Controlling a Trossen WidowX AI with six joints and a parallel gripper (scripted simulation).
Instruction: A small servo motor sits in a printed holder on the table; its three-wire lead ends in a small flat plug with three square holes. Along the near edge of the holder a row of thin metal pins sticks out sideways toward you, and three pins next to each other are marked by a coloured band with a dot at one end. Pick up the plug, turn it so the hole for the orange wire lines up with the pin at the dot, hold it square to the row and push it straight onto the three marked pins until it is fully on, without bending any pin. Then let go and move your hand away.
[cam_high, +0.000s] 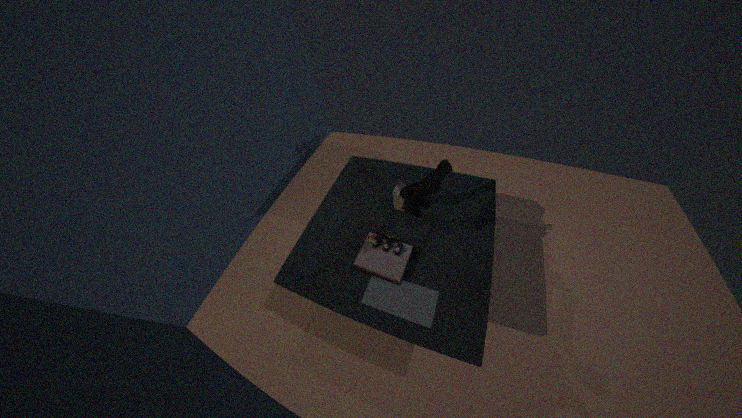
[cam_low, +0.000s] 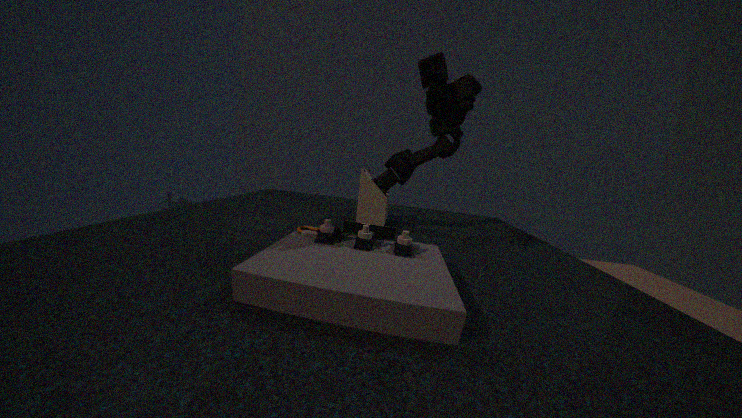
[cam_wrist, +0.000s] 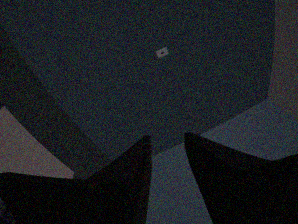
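Right now my gripper tip is 10 mm short of the coloured band, 90 mm to the left of it and 310 mm above it. Also, from my gripper tip: printed holder: 170 mm ahead, 80 mm to the right, 360 mm below; red dot: 10 mm ahead, 90 mm to the right, 310 mm below.
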